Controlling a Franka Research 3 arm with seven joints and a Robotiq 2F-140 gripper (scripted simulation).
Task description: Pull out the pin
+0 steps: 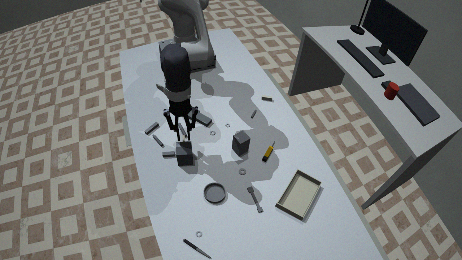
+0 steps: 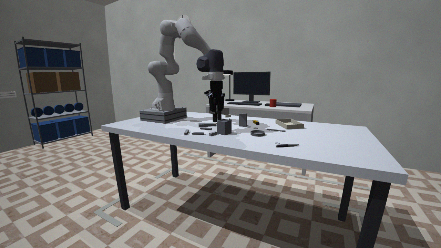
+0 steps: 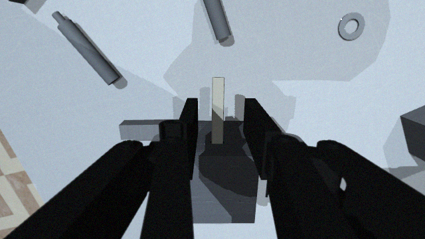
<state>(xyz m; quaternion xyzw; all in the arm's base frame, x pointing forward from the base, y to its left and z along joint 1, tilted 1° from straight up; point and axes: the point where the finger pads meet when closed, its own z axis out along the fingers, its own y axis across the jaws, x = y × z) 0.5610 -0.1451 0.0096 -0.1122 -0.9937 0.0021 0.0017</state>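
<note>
Right now my hand is 1 cm short of the cream pin and 5 cm above it. Round my hand: dark grey block 5 cm ahead, 1 cm to the right, 5 cm below; small grey bar 2 cm ahead, 8 cm to the right, 9 cm below; stepped plate 15 cm behind, 10 cm to the left, 9 cm below.
</note>
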